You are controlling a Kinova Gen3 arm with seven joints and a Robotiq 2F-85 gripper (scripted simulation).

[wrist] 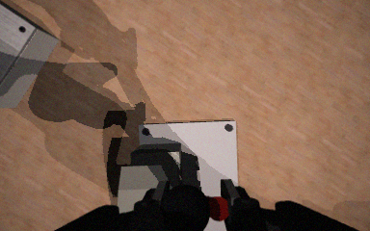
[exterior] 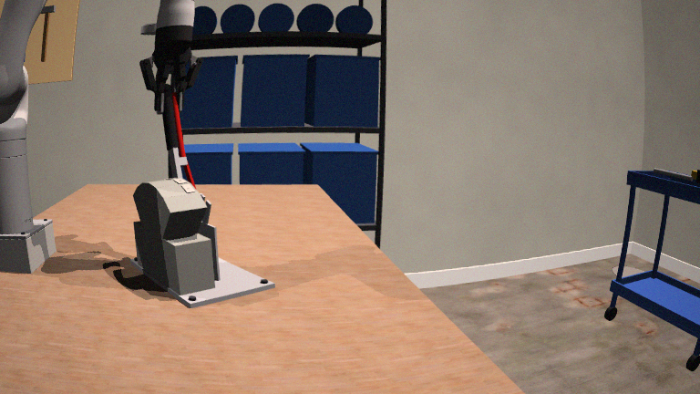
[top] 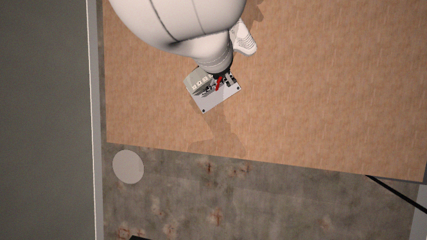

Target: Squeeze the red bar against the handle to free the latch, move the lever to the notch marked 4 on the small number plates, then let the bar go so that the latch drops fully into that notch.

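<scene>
My hand is 10 cm above the red bar, 4 cm short of it and 2 cm to the left of it.
</scene>
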